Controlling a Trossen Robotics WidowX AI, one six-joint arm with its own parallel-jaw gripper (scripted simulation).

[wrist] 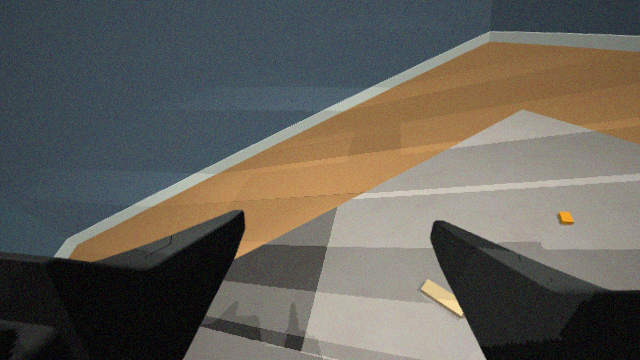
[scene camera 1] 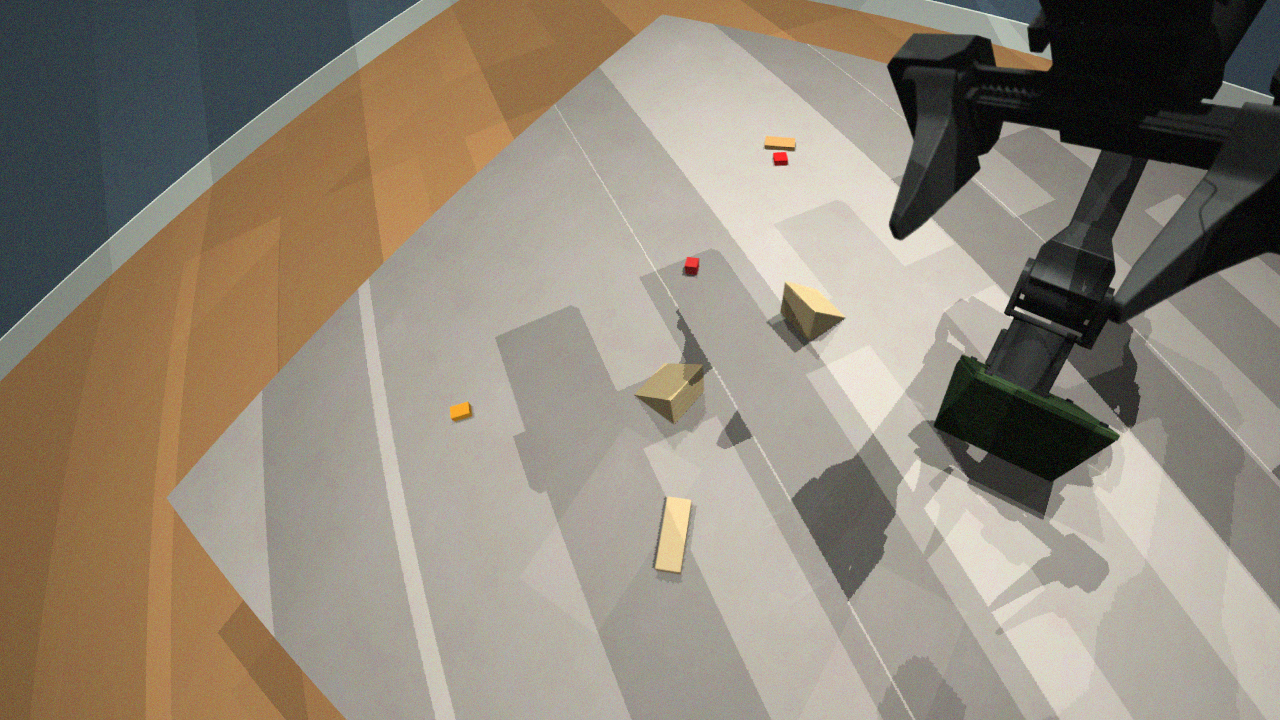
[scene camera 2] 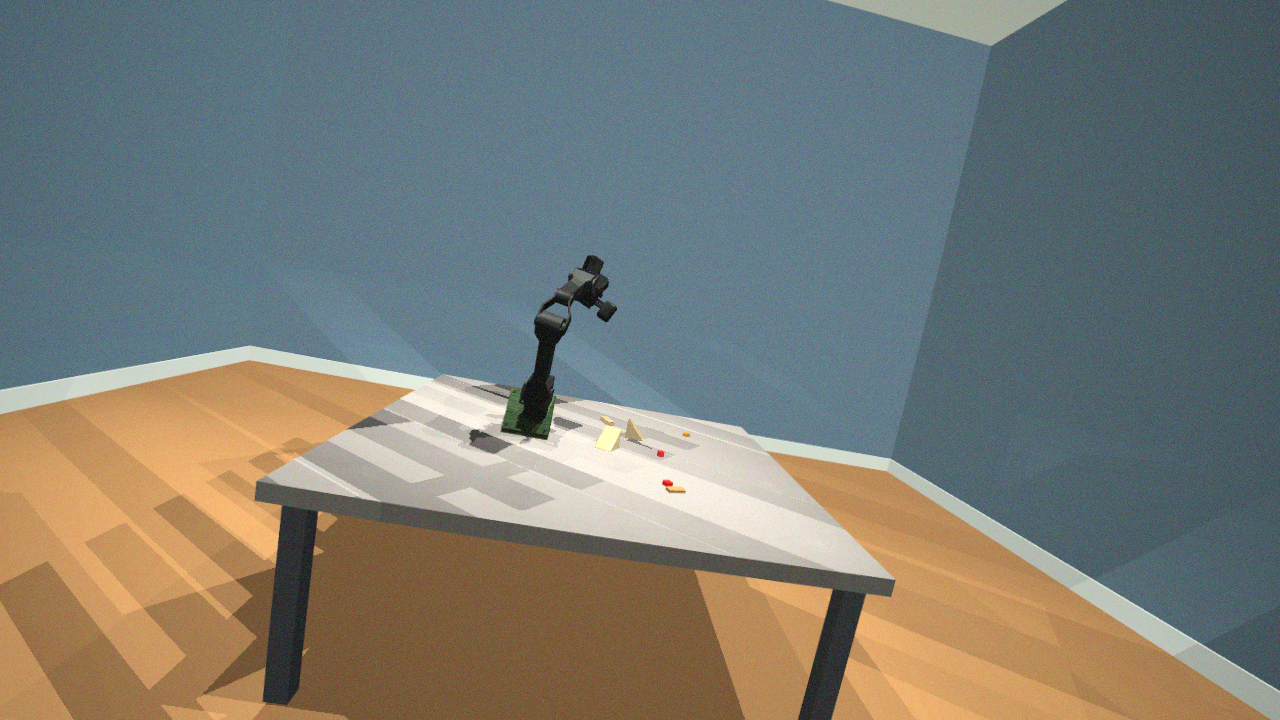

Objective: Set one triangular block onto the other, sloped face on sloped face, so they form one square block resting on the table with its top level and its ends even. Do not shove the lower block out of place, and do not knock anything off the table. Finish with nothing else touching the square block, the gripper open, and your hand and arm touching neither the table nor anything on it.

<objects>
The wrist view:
my gripper: 337,224
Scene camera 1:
my gripper: 990,268
triangular block: 808,310
triangular block: 673,388
flat tan plank: 671,552
</objects>
